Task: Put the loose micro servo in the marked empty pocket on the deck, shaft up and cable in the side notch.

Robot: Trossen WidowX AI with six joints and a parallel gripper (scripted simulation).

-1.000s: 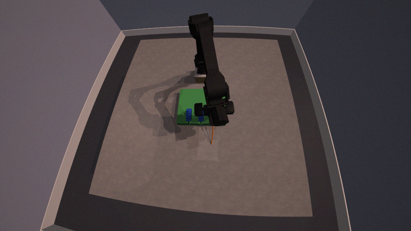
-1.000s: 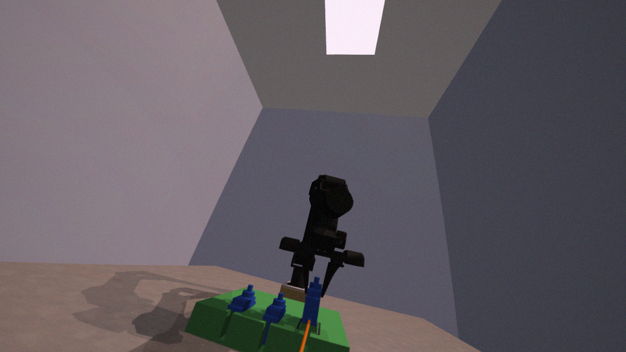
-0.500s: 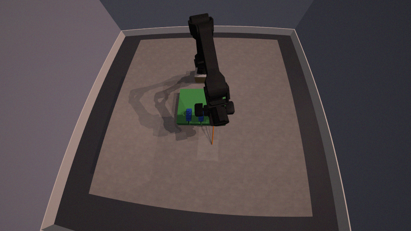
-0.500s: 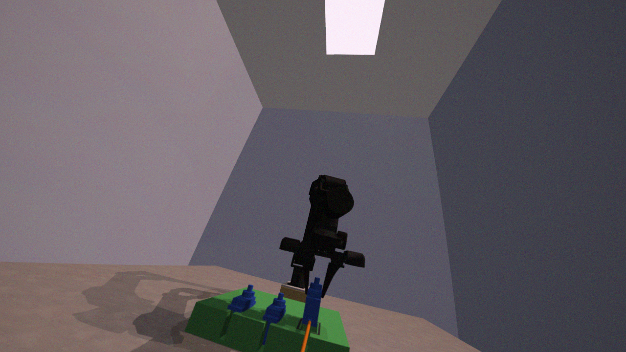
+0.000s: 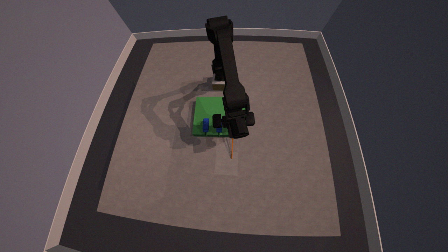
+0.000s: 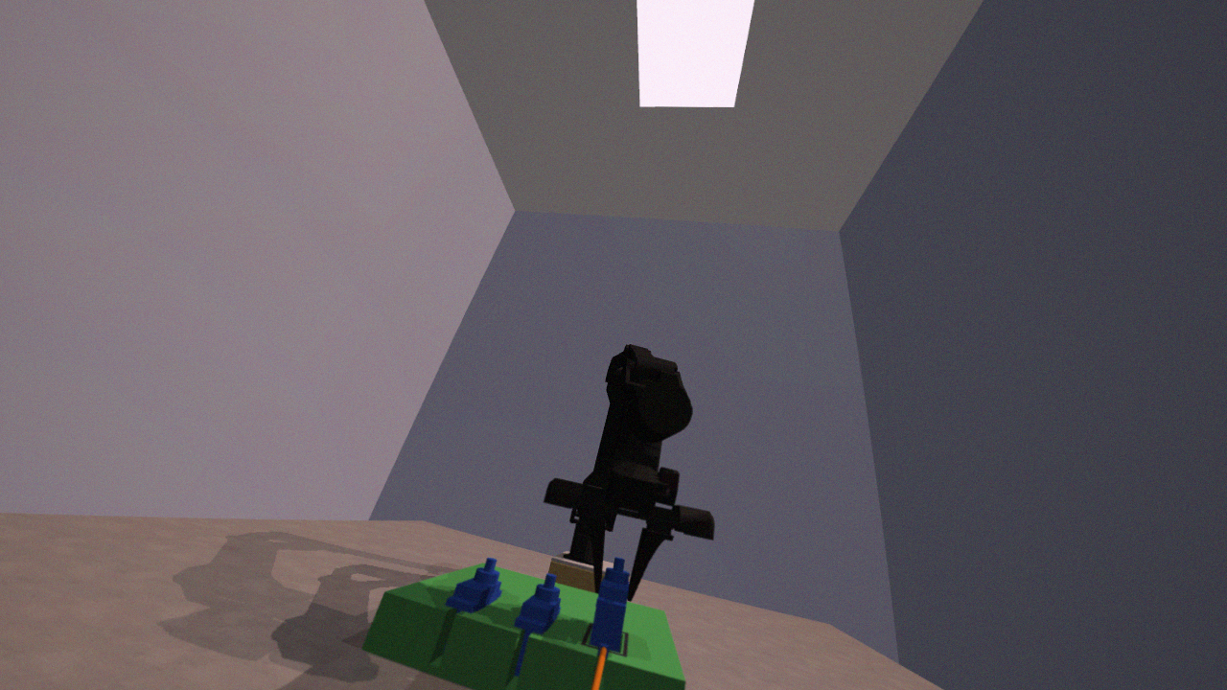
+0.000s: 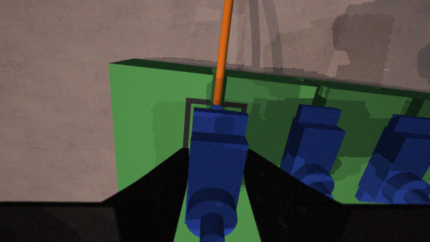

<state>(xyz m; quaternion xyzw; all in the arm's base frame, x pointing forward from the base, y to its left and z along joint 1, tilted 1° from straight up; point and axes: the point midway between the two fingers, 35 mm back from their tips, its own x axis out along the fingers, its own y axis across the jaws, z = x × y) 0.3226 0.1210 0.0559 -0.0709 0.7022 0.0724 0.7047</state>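
Right now the green deck is 110 mm behind my gripper tip, 90 mm to the right of it and 60 mm below it.
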